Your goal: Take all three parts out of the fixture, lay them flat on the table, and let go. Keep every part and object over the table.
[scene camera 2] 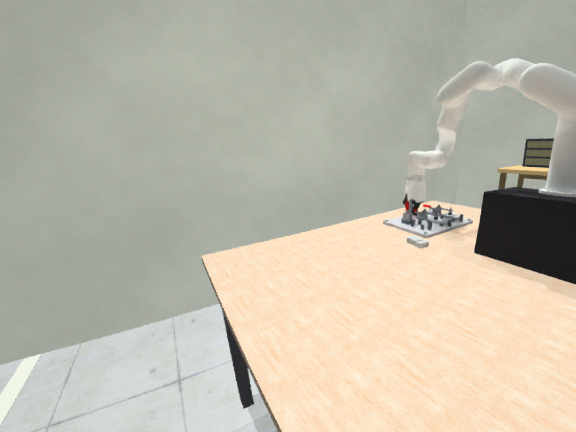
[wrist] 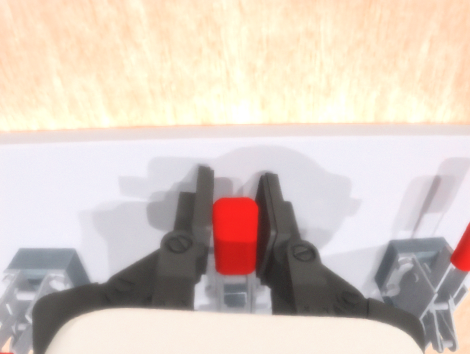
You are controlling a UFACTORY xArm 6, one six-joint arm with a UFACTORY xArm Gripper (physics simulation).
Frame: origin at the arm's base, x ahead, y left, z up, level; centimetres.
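Seen in the pictures: gripper, fingertip midpoint: point(scene camera 2: 412, 215) point(wrist: 233, 193); arm's base at its link origin: point(scene camera 2: 563, 194).
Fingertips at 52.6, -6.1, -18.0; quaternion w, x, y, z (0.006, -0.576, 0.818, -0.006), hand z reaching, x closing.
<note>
Offsets run from my fingertips to a thing's top centre, as dx, dy, dz. "spot": to the spot under its first point. Level surfaces: height alone.
The fixture is a pale plate {spot: +0.1, +16.9, -0.3} point(scene camera 2: 393, 223) point(wrist: 50, 175) carrying several grey toggle clamps, at the table's far end in the scene view. My gripper point(scene camera 2: 412, 207) point(wrist: 233, 193) is low over the plate's far edge, its fingers closed on both sides of a red clamp handle {-0.2, +0.0, +3.4} point(wrist: 235, 235). The handle looks upright, seen end-on from the wrist. Another red handle {spot: -2.9, -9.9, +3.4} point(scene camera 2: 427, 206) point(wrist: 462, 250) shows beside it. The three parts in the fixture cannot be told apart from the clamps. A small light grey block {-17.1, +29.1, +0.2} point(scene camera 2: 417, 242) lies flat on the table just in front of the plate.
Grey clamps stand to the left point(wrist: 42, 265) and right point(wrist: 415, 275) of my fingers. The wooden table {dz -1.8} point(scene camera 2: 380, 310) reaches toward the camera, and its far edge runs close behind the plate. The black robot base point(scene camera 2: 525, 235) stands to the right of the fixture.
</note>
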